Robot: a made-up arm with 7 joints.
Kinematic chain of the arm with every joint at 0, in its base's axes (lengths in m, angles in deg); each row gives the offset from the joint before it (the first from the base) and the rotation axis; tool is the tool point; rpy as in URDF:
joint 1: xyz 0.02 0 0.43 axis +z
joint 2: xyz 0 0.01 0 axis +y
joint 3: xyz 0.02 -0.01 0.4 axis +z
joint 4: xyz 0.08 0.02 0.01 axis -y
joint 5: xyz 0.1 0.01 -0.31 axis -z
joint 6: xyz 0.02 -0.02 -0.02 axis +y
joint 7: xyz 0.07 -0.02 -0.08 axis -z
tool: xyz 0.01 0.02 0 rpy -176.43 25.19 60.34
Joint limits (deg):
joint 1: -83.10..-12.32
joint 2: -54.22..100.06
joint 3: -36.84..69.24
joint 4: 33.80..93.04
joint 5: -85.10..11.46
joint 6: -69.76..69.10
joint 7: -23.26..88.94
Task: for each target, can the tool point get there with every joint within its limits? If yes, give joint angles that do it. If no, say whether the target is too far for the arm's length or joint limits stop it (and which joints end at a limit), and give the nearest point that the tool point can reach.
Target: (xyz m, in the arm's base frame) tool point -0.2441 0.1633 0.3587
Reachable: no: joint limits stop it (at a limit: joint 1, joint 2, joint 3, joint 4, joint 5, joint 6, joint 7) | nearest point -0.2164 -0.0519 0.1030 | short by 0.335 m
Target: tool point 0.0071 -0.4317 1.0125
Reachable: yes | joints -75.75 -14.69 -14.98 80.33 -63.82 55.31 24.62
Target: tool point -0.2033 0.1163 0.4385
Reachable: no: joint limits stop it (at a limit: joint 1, joint 2, joint 3, joint 4, joint 5, joint 6) | nearest point -0.0942 0.4103 0.5759 | short by 0.342 m
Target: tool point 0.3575 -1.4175 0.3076
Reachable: no: too far | nearest point 0.2095 -0.7961 0.3613 | short by 0.641 m
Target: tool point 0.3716 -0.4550 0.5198
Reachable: yes | joints -57.54 20.86 3.30 39.16 -7.72 -32.93 17.08
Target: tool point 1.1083 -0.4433 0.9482
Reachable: no: too far | nearest point 0.7159 -0.2835 0.7614 | short by 0.463 m
